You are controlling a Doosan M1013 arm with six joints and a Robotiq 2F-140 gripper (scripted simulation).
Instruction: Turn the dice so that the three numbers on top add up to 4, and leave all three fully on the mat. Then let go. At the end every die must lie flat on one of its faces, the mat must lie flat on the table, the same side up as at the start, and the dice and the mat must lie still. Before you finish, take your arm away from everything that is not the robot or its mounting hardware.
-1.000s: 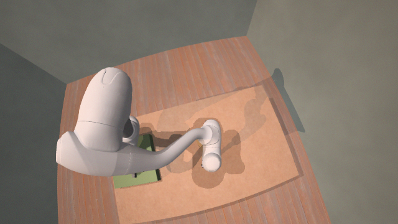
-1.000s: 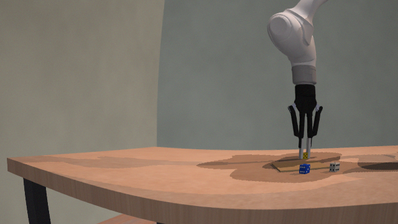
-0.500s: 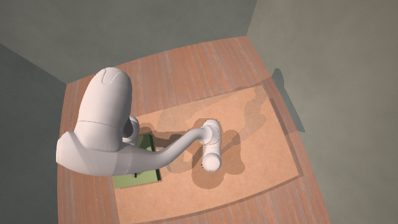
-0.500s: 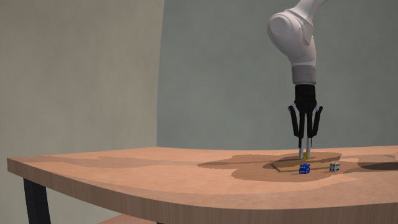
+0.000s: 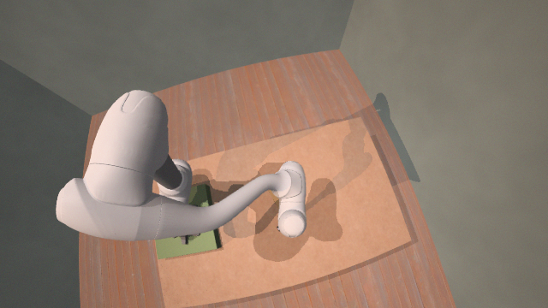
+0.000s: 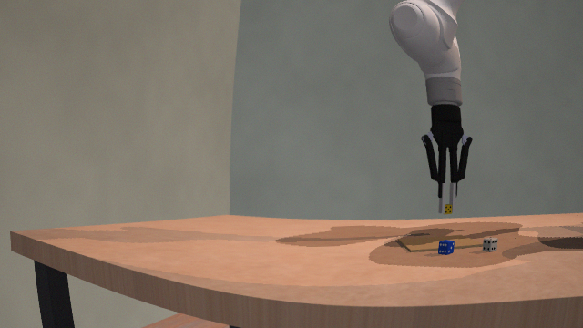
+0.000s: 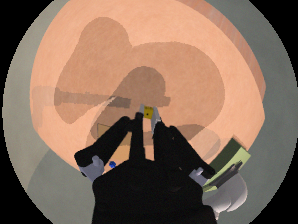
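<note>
The tan mat lies 170 mm to the left of my hand and 70 mm below it. Round my hand: yellow die (20 mm below); then blue die (270 mm to the left, 70 mm below, 20 mm behind); then white die (260 mm to the left, 100 mm behind, 70 mm below).
</note>
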